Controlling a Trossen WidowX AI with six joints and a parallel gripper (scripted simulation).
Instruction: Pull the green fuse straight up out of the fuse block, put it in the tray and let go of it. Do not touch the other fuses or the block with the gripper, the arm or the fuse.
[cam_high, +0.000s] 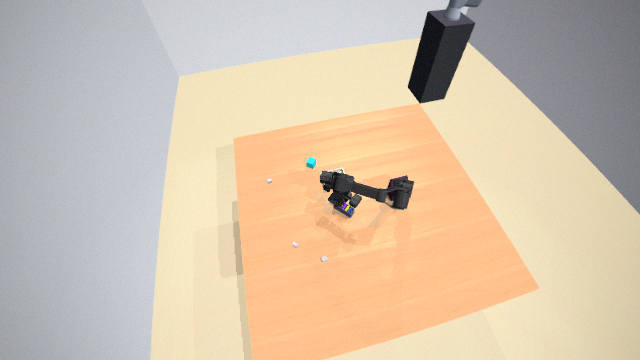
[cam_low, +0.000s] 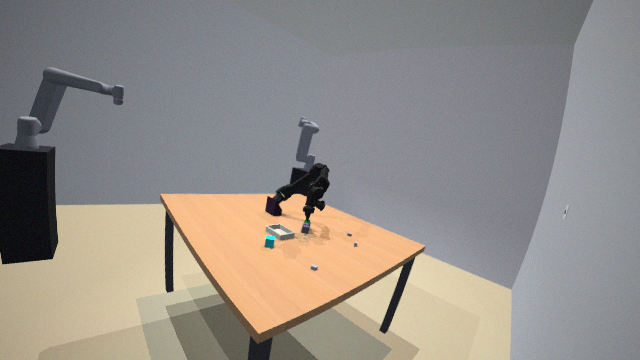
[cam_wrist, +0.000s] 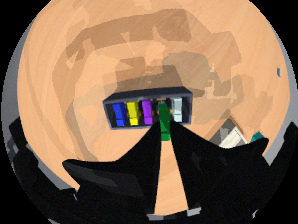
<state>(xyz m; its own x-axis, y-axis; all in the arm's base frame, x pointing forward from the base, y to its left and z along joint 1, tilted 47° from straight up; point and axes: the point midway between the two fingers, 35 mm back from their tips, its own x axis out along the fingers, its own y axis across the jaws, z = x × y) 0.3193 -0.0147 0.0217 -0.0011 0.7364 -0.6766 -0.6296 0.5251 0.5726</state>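
My gripper tip is now 1 cm past the grey tray, 18 cm to the left of it and 7 cm above it. Also, from my gripper tip: cyan cube (8 cm ahead, 32 cm to the right, 5 cm below); green fuse (1 cm below).
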